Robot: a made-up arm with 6 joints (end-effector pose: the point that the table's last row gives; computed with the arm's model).
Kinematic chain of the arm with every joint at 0, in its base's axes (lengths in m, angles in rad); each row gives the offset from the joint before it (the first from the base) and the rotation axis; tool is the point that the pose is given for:
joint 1: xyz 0 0 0.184 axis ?
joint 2: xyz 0 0 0 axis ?
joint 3: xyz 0 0 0.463 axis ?
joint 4: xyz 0 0 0 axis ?
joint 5: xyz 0.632 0 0 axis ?
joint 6: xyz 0 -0.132 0 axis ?
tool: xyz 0 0 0
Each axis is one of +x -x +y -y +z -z.
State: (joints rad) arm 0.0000 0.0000 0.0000 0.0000 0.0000 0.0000
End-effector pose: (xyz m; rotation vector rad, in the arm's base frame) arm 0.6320 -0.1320 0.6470 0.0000 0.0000 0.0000
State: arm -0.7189 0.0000 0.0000 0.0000 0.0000 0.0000
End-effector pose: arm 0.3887 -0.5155 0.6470 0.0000 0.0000 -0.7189
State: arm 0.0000 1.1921 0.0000 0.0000 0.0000 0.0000
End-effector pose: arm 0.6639 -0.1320 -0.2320 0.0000 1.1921 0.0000
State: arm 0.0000 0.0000 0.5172 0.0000 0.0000 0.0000
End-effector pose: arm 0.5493 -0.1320 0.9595 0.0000 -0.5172 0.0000
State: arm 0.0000 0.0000 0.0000 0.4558 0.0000 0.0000
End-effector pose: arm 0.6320 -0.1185 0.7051 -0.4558 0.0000 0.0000
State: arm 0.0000 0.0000 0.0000 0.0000 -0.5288 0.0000
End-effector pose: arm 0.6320 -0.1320 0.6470 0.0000 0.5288 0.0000
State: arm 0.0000 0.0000 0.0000 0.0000 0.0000 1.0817
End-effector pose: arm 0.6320 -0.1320 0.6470 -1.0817 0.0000 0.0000
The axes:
joint 1: +z
joint 2: +y
joint 3: -y
joint 4: -x
joint 5: -y
joint 6: -x

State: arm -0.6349 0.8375 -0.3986 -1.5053 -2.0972 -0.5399
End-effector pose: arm 0.3388 -0.2603 -0.1463 -2.2226 -1.5588 -0.4199
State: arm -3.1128 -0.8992 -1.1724 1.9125 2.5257 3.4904
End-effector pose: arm -0.2783 -0.0523 0.4213 1.5999 -0.4759 -0.3873
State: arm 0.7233 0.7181 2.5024 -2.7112 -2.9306 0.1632
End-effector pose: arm 0.0889 0.2385 1.1620 1.9716 0.5622 -2.0178
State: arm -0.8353 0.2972 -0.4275 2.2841 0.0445 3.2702
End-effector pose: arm 0.5169 -0.4425 0.2825 0.9847 0.4001 -1.0027
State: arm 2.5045 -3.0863 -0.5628 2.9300 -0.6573 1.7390
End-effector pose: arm 0.3707 -0.4349 0.0653 -1.5228 0.4187 -0.3772
